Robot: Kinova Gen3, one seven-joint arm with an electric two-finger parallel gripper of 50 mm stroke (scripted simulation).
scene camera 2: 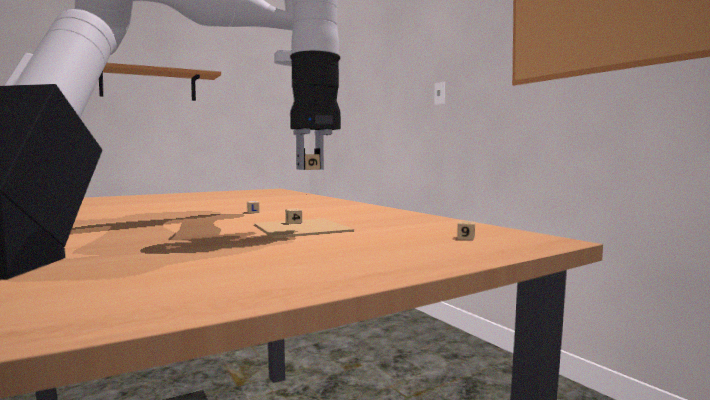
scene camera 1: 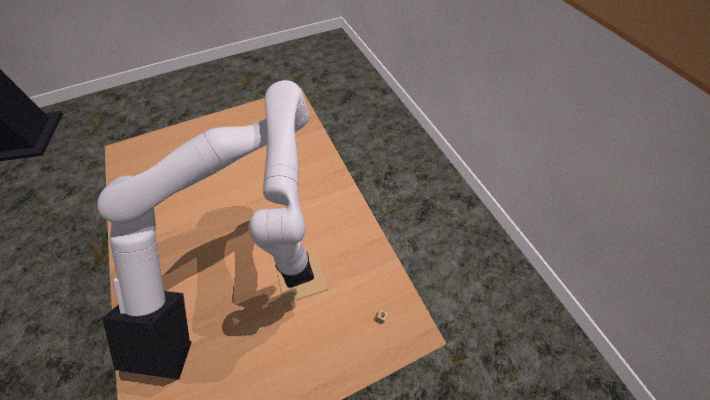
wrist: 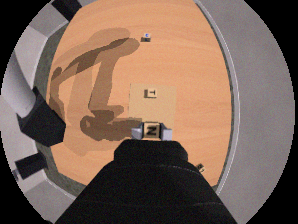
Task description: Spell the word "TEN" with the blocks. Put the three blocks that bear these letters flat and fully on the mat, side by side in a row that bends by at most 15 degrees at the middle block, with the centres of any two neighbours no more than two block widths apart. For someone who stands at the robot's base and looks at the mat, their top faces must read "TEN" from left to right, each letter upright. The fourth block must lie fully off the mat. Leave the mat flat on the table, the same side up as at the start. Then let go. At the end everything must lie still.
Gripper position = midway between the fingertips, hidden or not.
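Observation:
You'd see my gripper (scene camera 2: 310, 169) here, and the wrist view has the gripper (wrist: 151, 128) too. There's also a mat (scene camera 2: 279, 229). That same mat (scene camera 1: 318, 284) shows from elsewhere, and I can see the mat (wrist: 141, 108) from the wrist as well.

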